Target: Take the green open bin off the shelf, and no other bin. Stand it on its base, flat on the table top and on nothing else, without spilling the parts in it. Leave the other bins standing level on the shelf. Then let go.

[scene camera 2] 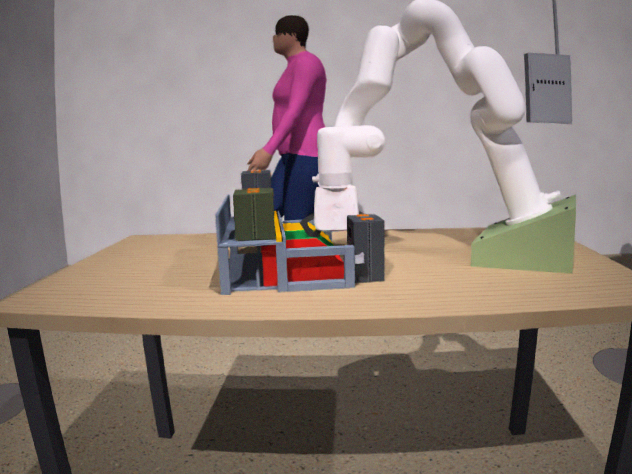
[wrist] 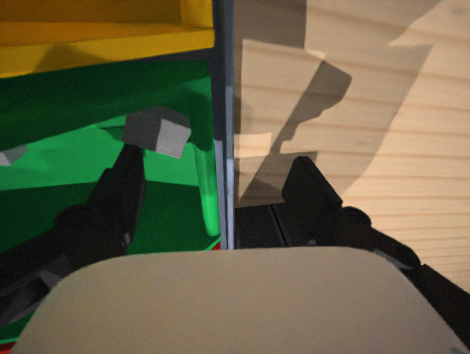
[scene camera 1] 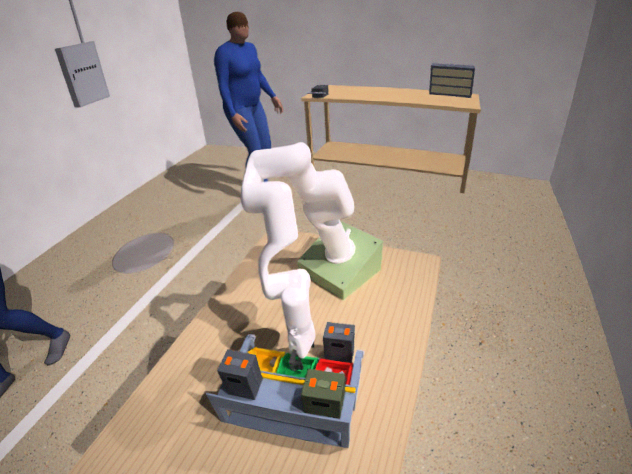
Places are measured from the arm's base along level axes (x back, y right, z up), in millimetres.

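Pixels of known places: gripper, fingertip midpoint: point(wrist: 221, 171) point(scene camera 1: 304, 357); arm's base at its link origin: point(scene camera 2: 529, 216) point(scene camera 1: 340, 250).
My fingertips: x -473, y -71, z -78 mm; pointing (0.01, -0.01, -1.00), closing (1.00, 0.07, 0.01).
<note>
Ahead of a thing's pixels: the offset from my fingertips to its top centre. "pt": to the spot under its first point. Level surfaces: height alone.
The green open bin {dx -88, dy -17, dz +54 mm} point(scene camera 1: 307, 363) point(scene camera 2: 296, 234) point(wrist: 165, 175) stands on the grey-blue shelf point(scene camera 1: 285, 405) point(scene camera 2: 319, 250) point(wrist: 229, 100), between the yellow bin {dx -111, dy +93, dz +54 mm} point(scene camera 1: 265, 359) point(wrist: 125, 45) and the red bin {dx -62, dy -126, dz +54 mm} point(scene camera 1: 334, 363) point(scene camera 2: 316, 270). Grey parts {pt dx -29, dy +16, dz -3 mm} point(wrist: 172, 137) lie in the green bin. My gripper point(scene camera 1: 296, 363) point(scene camera 2: 339, 238) point(wrist: 221, 171) is open and points down. In the wrist view one finger is inside the green bin beside a grey part; the other is outside, beyond the bin's end wall and the shelf rail. In scene camera 2 the outer finger is mostly hidden.
A dark case {dx +69, dy -95, dz +104 mm} point(scene camera 1: 338, 341) point(scene camera 2: 366, 250) point(wrist: 255, 227) stands on the table {dz -28 mm} point(scene camera 1: 398, 306) point(scene camera 2: 433, 301) point(wrist: 400, 150) close to the shelf's open side. Another dark case {dx -205, dy +77, dz +194 mm} point(scene camera 1: 239, 375) and an olive case {dx -156, dy -149, dz +170 mm} point(scene camera 1: 324, 395) point(scene camera 2: 253, 214) stand on the shelf's upper deck, by a yellow bar {dx -136, dy -28, dz +84 mm} point(scene camera 1: 285, 378).
</note>
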